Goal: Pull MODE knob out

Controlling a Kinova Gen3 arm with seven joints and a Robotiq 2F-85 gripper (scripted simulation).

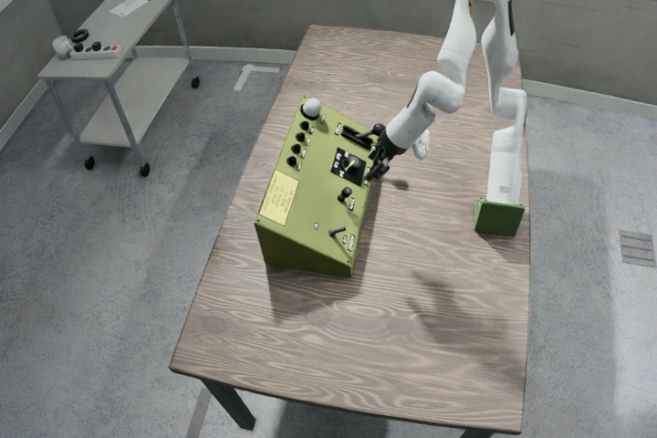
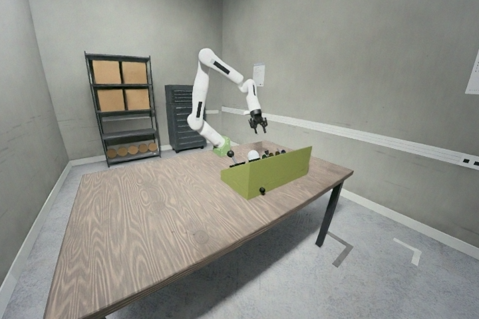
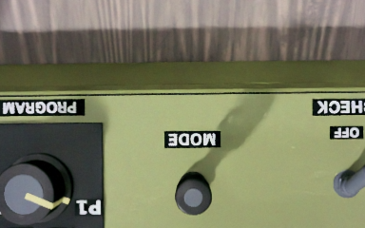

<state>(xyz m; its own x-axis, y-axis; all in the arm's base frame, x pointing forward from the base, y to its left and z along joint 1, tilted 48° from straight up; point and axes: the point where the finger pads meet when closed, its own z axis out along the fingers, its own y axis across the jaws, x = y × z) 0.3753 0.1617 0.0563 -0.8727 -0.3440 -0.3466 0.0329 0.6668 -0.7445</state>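
Now: hand 70 mm short of the black mode knob and 140 mm above it. The rest, counted from my hand: rotary selector: 80 mm ahead, 120 mm to the right, 140 mm below; then ball-topped slider lever: 50 mm ahead, 240 mm to the right, 130 mm below; then toggle: 70 mm ahead, 120 mm to the left, 130 mm below.
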